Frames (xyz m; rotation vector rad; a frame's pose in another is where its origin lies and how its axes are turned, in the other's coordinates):
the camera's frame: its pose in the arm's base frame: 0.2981 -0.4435 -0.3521 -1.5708 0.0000 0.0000
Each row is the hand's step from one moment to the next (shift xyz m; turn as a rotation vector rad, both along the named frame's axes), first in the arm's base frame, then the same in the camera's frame.
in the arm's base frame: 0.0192 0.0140 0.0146 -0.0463 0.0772 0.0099
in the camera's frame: 0.0192 -0.0146 0.0140 -0.0463 -0.0099 0.0772
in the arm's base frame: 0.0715 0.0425 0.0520 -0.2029 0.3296 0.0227
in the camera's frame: 0.0715 -0.0520 0.0425 -0.2029 -0.0227 0.3296
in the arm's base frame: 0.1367 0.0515 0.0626 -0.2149 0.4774 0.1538
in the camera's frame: 0.1367 -0.0626 0.0515 -0.2149 -0.1538 0.4774
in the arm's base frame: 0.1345 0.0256 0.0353 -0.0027 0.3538 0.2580
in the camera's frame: 0.1345 -0.0353 0.0256 -0.0027 -0.2580 0.3538
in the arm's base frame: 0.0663 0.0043 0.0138 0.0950 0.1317 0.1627
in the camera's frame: 0.0663 -0.0138 0.0043 0.0950 -0.1627 0.1317
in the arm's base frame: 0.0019 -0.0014 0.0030 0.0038 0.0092 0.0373
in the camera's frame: 0.0019 -0.0030 -0.0014 0.0038 -0.0373 0.0092
